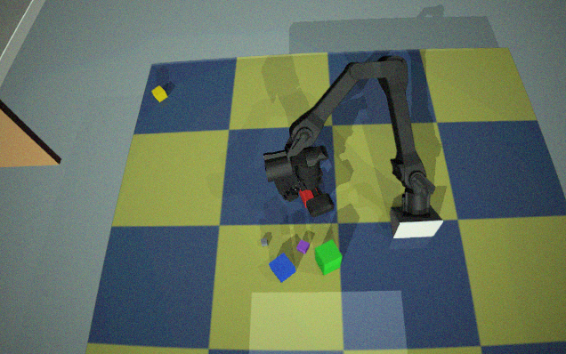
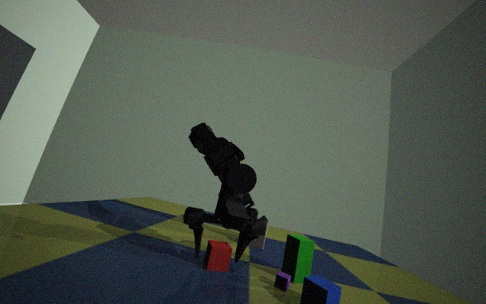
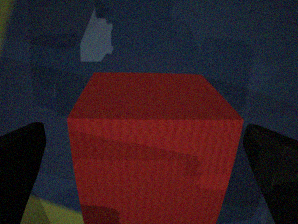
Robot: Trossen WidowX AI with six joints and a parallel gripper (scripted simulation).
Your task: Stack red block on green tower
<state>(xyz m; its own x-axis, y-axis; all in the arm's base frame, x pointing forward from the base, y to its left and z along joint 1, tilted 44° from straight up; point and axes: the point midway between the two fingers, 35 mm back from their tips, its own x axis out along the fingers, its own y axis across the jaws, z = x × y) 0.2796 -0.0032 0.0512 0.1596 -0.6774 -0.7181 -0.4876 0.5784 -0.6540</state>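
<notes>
My gripper tip is now 150 mm to the right of the small purple block. From my gripper tip the other things lie so: small grey block: 150 mm to the left, 100 mm ahead, 10 mm below; blue block: 210 mm to the left, 40 mm ahead, 10 mm above; red block: 10 mm above.
</notes>
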